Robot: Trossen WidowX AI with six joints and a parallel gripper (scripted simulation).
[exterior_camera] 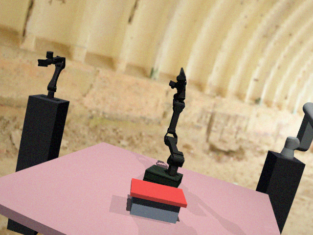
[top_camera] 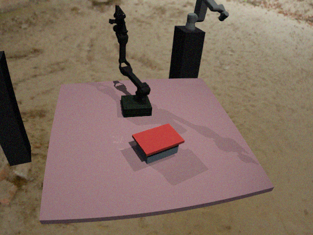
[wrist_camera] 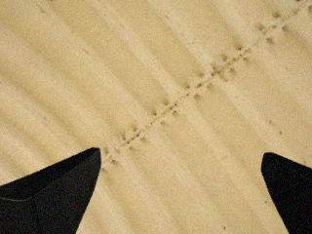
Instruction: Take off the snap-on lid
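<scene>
Now: the red lid 80 cm ahead of my gripper tip, 59 cm below it and 3 cm to the left of it. The rest, counted from my gripper tip: storage box 80 cm ahead, 64 cm below, 3 cm to the left.
</scene>
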